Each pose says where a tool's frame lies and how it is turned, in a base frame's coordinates. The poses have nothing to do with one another.
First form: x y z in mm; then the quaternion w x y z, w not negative.
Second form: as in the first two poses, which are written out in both.
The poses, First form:
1: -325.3 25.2 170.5 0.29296 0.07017 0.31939 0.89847
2: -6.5 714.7 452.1 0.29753 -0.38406 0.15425 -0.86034
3: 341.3 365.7 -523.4 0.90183 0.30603 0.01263 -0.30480
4: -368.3 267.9 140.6 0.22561 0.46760 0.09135 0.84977
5: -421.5 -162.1 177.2 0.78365 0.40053 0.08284 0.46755
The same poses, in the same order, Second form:
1: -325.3 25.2 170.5 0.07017 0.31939 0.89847 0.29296
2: -6.5 714.7 452.1 -0.38406 0.15425 -0.86034 0.29753
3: 341.3 365.7 -523.4 0.30603 0.01263 -0.30480 0.90183
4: -368.3 267.9 140.6 0.46760 0.09135 0.84977 0.22561
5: -421.5 -162.1 177.2 0.40053 0.08284 0.46755 0.78365
